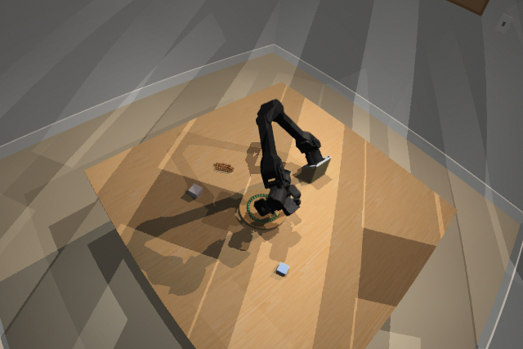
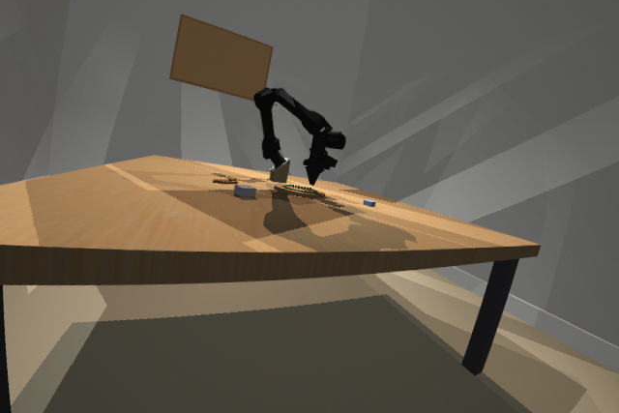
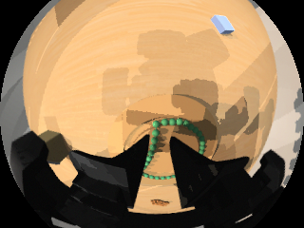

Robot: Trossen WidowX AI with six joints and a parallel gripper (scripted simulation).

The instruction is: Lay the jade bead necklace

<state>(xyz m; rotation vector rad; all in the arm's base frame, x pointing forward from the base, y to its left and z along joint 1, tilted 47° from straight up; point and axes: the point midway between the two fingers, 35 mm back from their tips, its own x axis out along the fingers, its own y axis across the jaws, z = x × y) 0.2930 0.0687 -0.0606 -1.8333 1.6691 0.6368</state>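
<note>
Now: the round wooden bead board 50 mm to the right of my gripper tip, 20 mm below it and 20 mm ahead of it. Also, from my gripper tip: blue block (210 mm to the left, 110 mm ahead, 20 mm below); then pale grey block (260 mm to the right, 220 mm ahead, 20 mm below).
</note>
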